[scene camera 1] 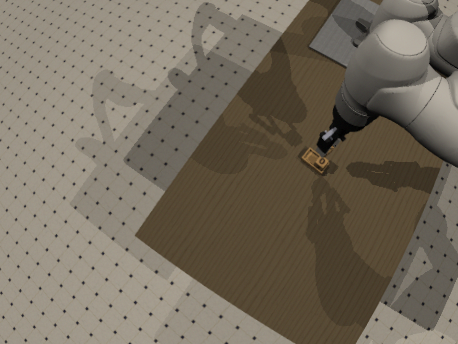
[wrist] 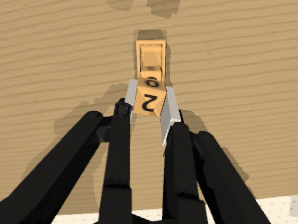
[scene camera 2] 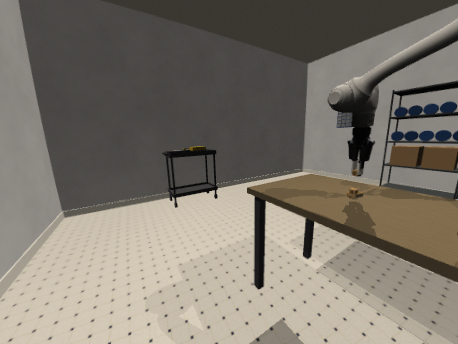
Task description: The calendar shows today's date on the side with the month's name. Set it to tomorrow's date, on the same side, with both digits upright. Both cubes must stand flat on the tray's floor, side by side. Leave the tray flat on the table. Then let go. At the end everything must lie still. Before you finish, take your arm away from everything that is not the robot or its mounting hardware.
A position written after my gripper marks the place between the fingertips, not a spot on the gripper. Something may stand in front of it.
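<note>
Wooden calendar tray (wrist: pixel 150 52) visible; likewise my gripper (wrist: pixel 149 94), (scene camera 2: pixel 356 173).
</note>
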